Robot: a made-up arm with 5 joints.
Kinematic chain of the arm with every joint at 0, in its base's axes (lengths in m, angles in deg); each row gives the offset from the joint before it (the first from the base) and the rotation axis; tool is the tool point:
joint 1: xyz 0 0 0.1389 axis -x
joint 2: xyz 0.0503 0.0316 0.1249 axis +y
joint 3: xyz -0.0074 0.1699 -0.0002 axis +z
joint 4: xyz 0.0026 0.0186 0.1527 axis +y
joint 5: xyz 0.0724 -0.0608 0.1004 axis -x
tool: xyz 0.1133 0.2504 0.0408
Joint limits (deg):
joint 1: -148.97..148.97
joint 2: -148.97..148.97
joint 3: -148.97..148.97
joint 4: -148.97..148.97
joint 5: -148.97..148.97
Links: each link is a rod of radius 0.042 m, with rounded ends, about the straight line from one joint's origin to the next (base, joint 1, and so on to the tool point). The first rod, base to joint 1, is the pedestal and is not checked.
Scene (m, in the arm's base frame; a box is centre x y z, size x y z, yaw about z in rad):
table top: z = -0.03
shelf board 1: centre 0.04 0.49 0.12 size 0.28 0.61 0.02 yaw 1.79
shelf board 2: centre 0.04 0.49 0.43 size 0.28 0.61 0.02 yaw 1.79
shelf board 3: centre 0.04 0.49 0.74 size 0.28 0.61 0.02 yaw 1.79
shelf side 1: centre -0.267 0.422 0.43 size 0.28 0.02 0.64 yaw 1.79
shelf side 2: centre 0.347 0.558 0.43 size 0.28 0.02 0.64 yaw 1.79
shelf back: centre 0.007 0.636 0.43 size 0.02 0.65 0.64 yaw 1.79
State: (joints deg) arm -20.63 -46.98 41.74 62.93 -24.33
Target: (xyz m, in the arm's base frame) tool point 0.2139 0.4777 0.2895
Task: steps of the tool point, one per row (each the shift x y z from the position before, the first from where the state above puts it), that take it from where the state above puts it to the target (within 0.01 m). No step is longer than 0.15 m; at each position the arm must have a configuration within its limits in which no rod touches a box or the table.
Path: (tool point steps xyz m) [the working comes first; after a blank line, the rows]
Joints at the target: 5.55 -30.20 27.87 87.43 -33.86
Straight joint move there: touches shelf board 2.

1: 0.0369 -0.1061 0.0121
2: 0.0077 -0.0942 -0.0120
3: 0.0727 0.0483 -0.0490
4: 0.0630 0.0325 -0.1005
5: 0.0263 -0.0001 -0.1366
6: 0.0090 0.0534 0.0211
7: -0.0154 0.0695 0.0030
8: -0.0375 0.0741 -0.0241

